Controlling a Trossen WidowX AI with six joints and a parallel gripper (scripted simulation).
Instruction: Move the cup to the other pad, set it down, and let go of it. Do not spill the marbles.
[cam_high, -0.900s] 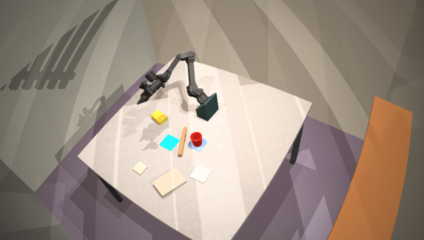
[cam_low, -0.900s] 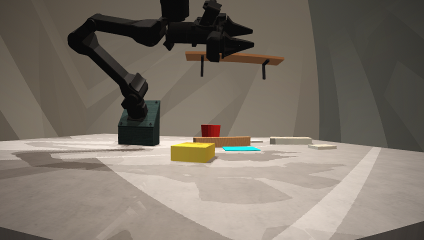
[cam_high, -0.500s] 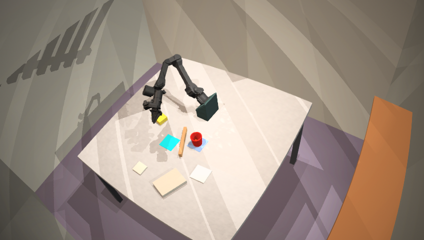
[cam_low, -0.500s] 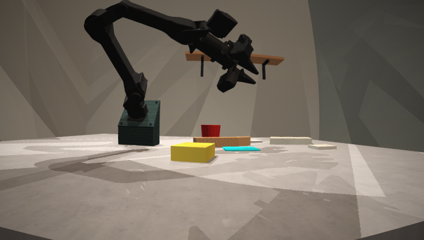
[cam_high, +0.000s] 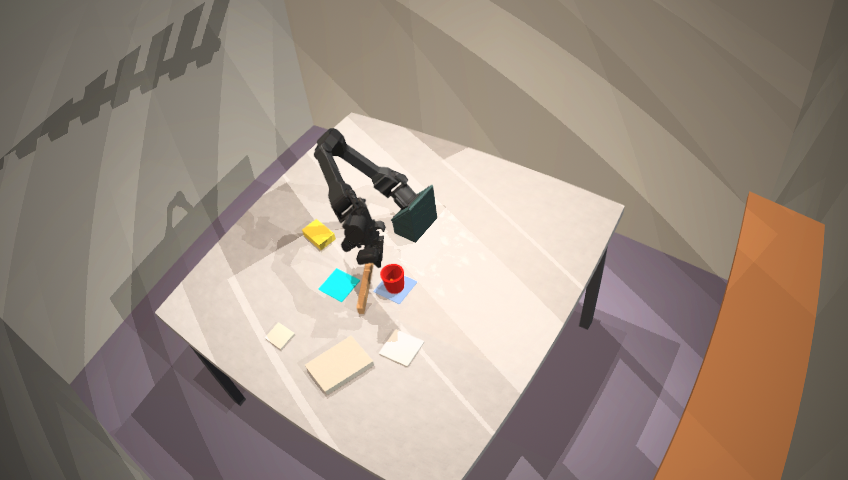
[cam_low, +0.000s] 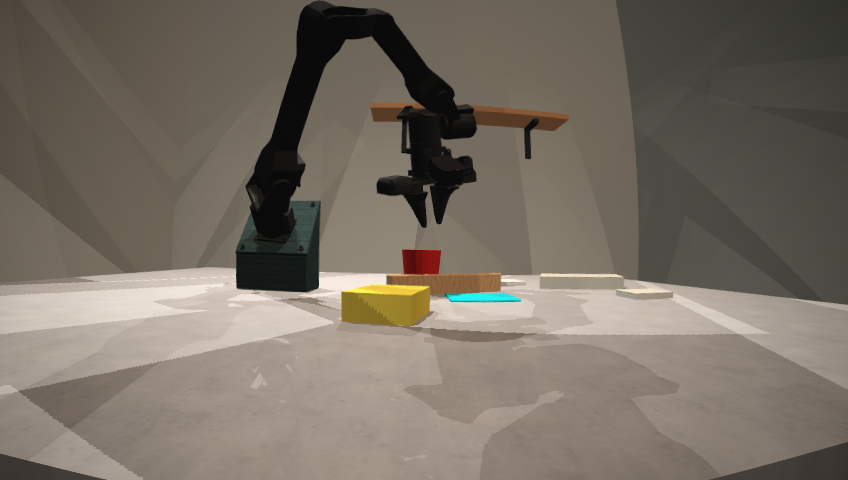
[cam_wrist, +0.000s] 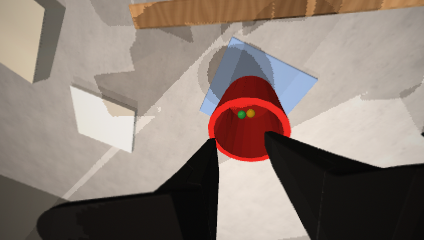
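My gripper tip is 80 mm above the red cup, 20 mm to the right of it and 20 mm past it. Also, from my gripper tip: green marble: 100 mm below, 40 mm to the left, 20 mm behind; light blue pad: 130 mm below, 20 mm to the left, 20 mm behind; wooden bar: 110 mm below, 60 mm to the right, 30 mm ahead.
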